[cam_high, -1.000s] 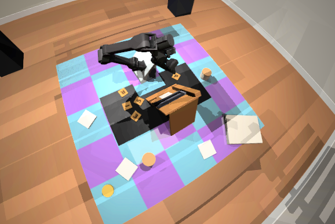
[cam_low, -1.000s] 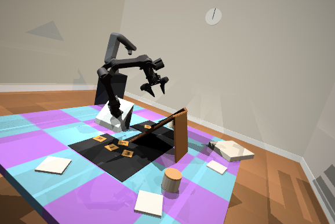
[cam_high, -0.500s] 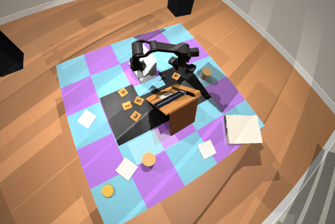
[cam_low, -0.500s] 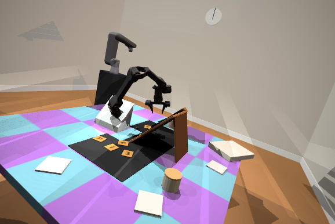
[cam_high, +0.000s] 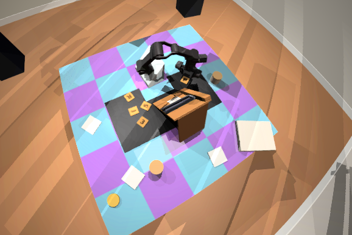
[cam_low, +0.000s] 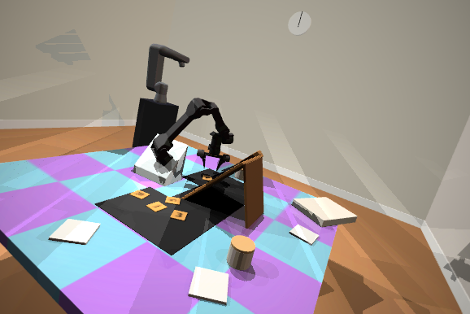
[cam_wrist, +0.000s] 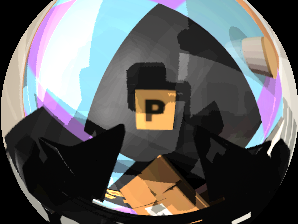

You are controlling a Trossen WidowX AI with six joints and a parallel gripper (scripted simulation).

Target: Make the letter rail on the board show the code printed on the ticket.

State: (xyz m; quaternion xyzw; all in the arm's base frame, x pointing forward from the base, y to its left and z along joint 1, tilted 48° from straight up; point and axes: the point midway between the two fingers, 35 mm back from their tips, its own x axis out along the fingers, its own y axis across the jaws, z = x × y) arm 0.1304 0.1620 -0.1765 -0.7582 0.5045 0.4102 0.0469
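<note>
Now: gripper tip 5 cm above the orange letter tile marked p. Round my gripper tip: black mat 23 cm to the right, 7 cm ahead, 6 cm below; letter tile 45 cm to the right, 8 cm ahead, 5 cm below; white ticket 19 cm to the right, 16 cm ahead, 4 cm above.
</note>
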